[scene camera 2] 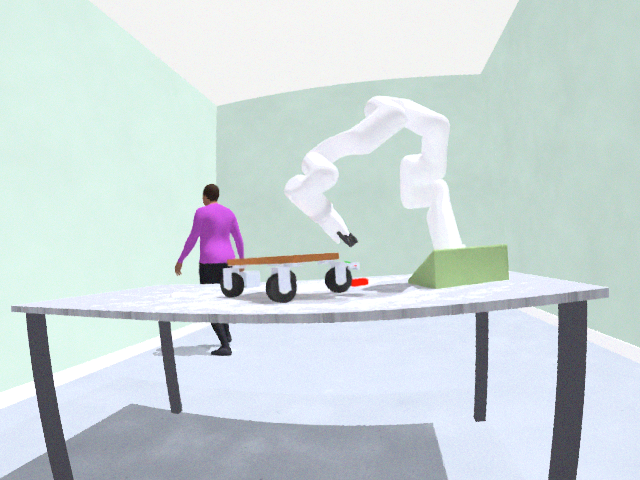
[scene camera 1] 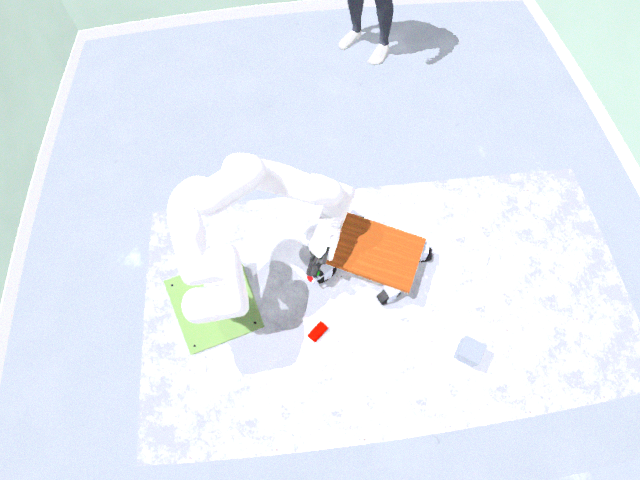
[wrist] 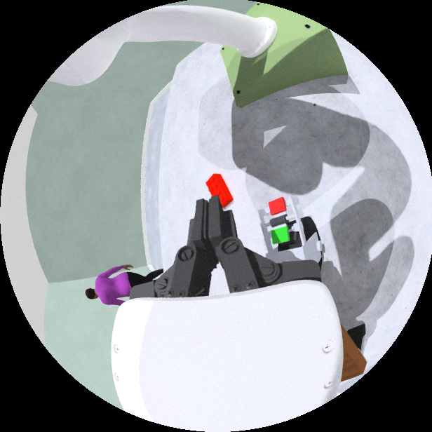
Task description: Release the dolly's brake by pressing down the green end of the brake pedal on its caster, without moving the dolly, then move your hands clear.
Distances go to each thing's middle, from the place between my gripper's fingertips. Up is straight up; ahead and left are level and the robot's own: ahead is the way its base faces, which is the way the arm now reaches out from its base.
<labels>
Now: hand 220 mm short of the dolly [scene camera 1: 369, 249], 90 mm above it and 50 mm to the right of it.
</labels>
